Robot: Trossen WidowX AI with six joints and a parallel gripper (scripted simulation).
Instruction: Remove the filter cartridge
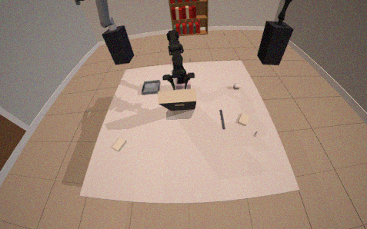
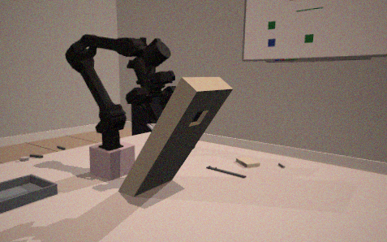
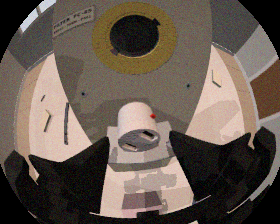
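Now: the round filter cartridge 1 cm below my gripper tip and 1 cm ahead of it. Round my gripper tip: grey tray 31 cm to the right, 30 cm behind, 22 cm below.
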